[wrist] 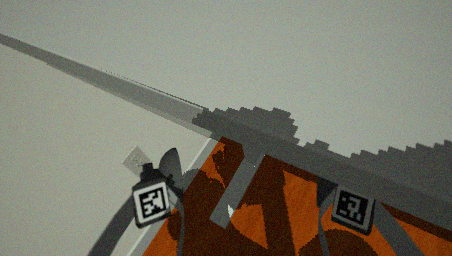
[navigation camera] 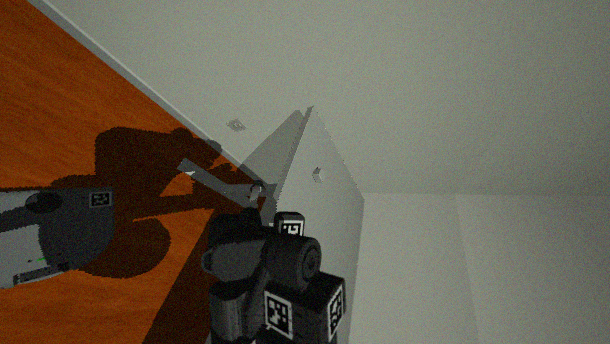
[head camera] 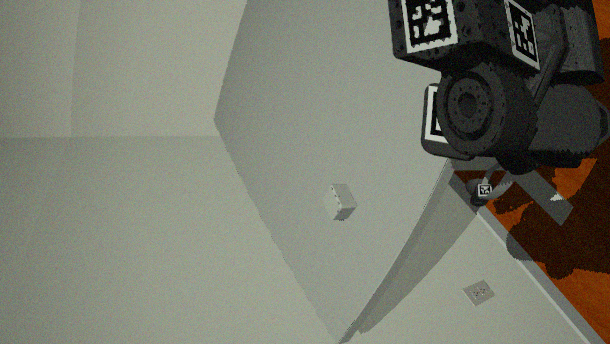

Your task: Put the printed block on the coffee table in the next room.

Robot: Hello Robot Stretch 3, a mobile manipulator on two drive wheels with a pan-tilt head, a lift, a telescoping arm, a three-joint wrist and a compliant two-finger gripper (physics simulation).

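Note:
A small pale grey block (head camera: pixel 342 202) (navigation camera: pixel 318 174) with small dark marks lies on the grey-white table (head camera: pixel 300 100) (navigation camera: pixel 325 210) (wrist: pixel 320 60), towards its far end. The block does not show in the wrist view. My gripper (wrist: pixel 247 167) is open, its two fingers wide apart with no object between them. It is at the table's long edge, to one side of the block and apart from it. In the head view one finger (head camera: pixel 483 191) shows beyond the wrist, and the wrist hides the other. The coffee table cannot be made out in these views.
Pale walls (head camera: pixel 125 225) (navigation camera: pixel 475 100) stand beyond the table. A wall outlet (head camera: pixel 479 292) (navigation camera: pixel 236 124) (wrist: pixel 134 158) is near the table's end. A grey table foot (head camera: pixel 547 197) (navigation camera: pixel 210 178) (wrist: pixel 235 195) rests on the orange wooden floor (navigation camera: pixel 60 100). My base (navigation camera: pixel 75 230) is at the left of the navigation view.

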